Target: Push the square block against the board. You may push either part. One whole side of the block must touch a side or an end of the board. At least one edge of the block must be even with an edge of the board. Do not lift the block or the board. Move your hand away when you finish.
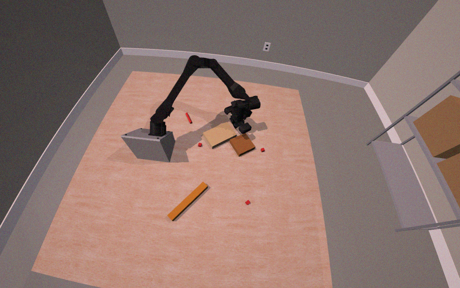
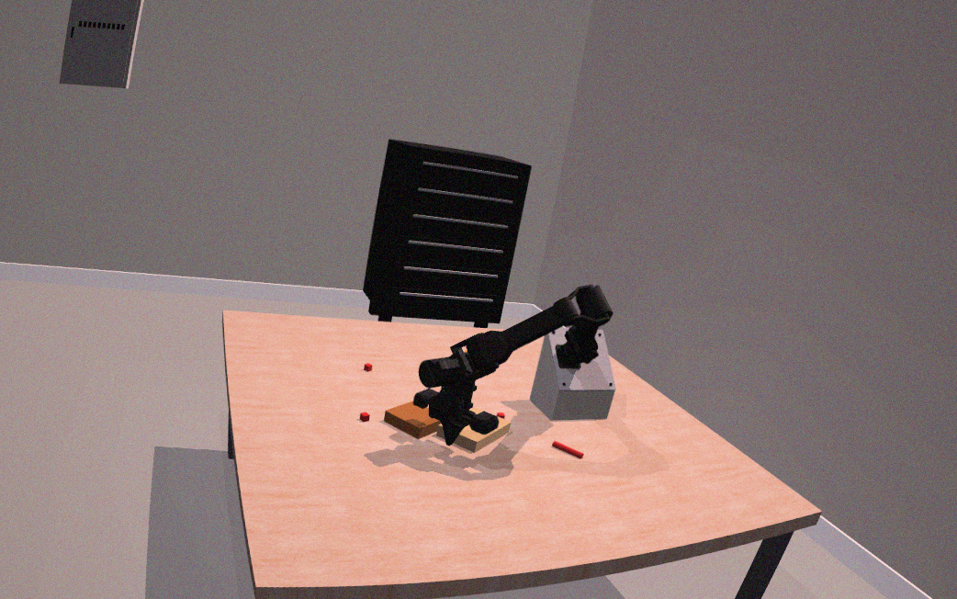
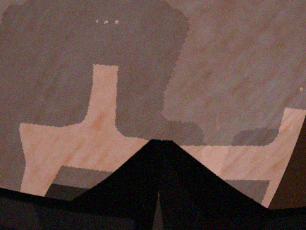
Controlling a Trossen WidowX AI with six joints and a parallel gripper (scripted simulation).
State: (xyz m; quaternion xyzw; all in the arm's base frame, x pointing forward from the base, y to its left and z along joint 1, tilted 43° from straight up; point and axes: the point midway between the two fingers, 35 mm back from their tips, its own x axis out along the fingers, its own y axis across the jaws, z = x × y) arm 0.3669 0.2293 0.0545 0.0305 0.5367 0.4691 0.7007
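Now: gripper tip 90 mm past the light tan board, 70 mm to the left of it and 10 mm below it. Also, from my gripper tip: long orange bar: 190 mm behind, 450 mm to the right, 10 mm above; then red stick: 290 mm behind, 30 mm to the left; then brown square block: 50 mm ahead, 110 mm to the right, 10 mm above.
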